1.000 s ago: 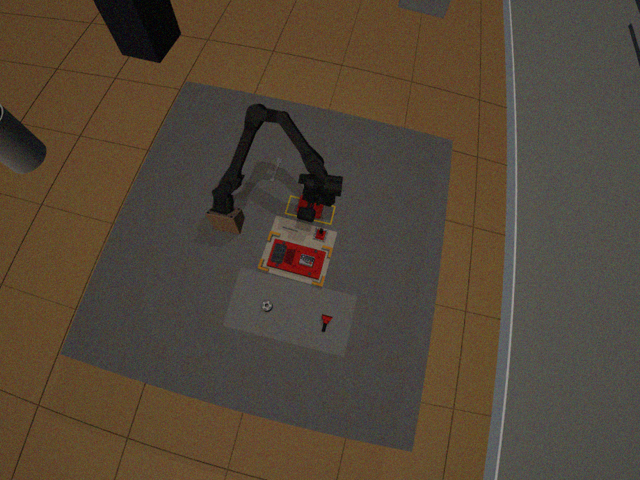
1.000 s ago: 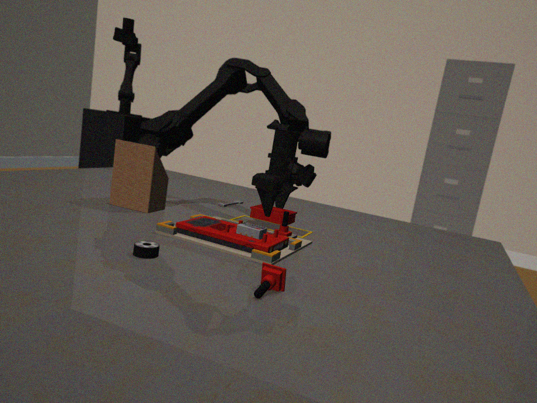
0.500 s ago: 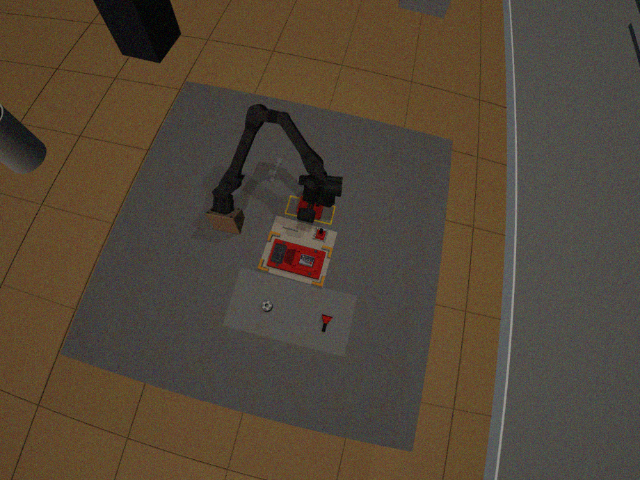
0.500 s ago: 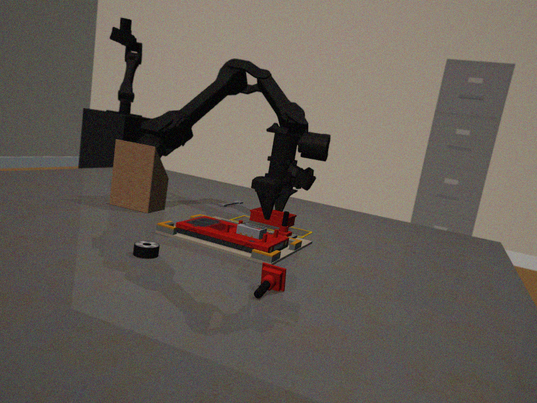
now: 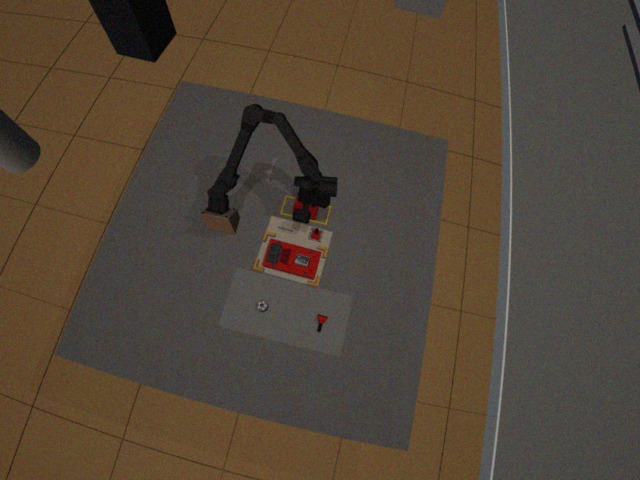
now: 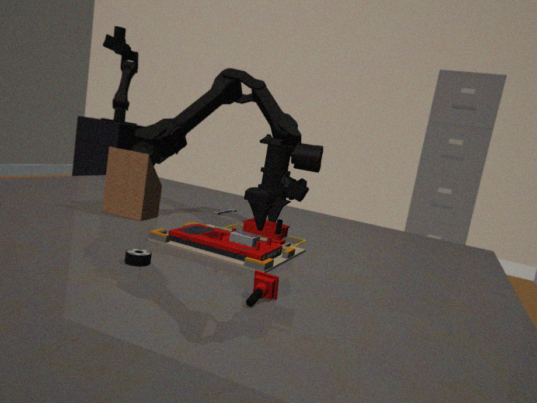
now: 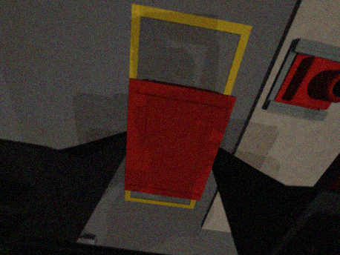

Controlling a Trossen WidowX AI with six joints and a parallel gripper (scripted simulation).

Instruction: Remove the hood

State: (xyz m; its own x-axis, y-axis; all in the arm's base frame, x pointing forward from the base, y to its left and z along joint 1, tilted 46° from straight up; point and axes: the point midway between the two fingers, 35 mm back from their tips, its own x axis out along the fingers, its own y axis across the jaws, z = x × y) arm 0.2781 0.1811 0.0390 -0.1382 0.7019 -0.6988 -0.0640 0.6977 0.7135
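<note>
The red hood lies right at my gripper tip. From my gripper tip the other things lie so: black wheel (30 mm behind, 410 mm to the right, 10 mm below).
</note>
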